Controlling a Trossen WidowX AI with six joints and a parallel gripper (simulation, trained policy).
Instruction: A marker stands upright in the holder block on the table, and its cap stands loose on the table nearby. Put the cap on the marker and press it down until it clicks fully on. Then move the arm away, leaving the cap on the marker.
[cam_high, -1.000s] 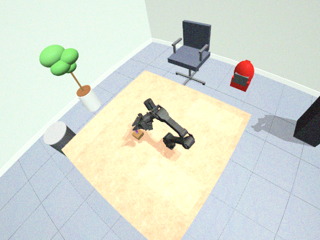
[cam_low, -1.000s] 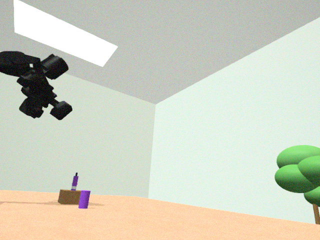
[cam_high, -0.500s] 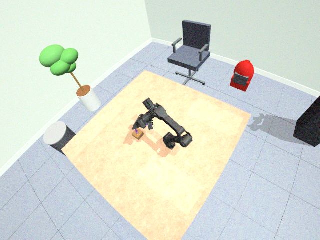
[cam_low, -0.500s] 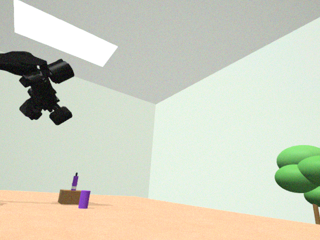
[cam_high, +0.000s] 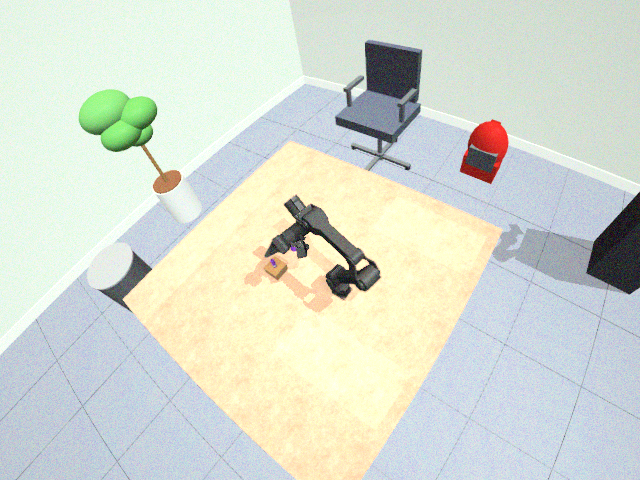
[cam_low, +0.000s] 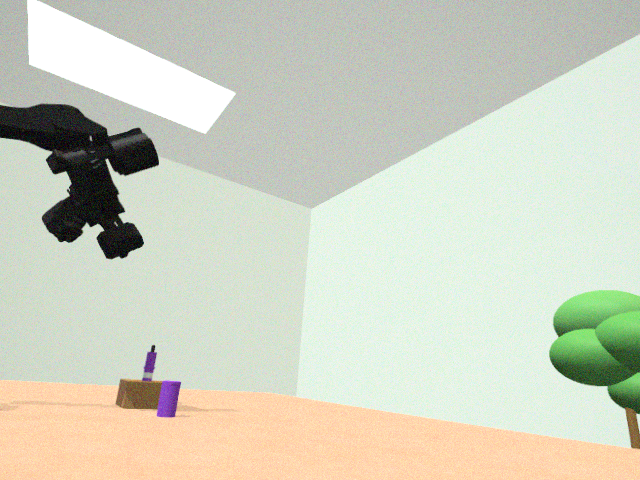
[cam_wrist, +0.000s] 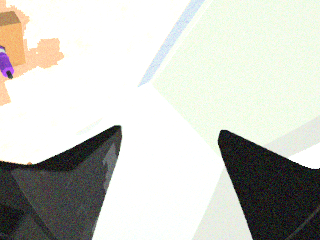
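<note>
Now: gripper tip 25 cm above the purple cap, 18 cm to the left of it and 10 cm short of it. Also, from my gripper tip: tan holder block (26 cm below, 9 cm ahead, 5 cm to the right).
</note>
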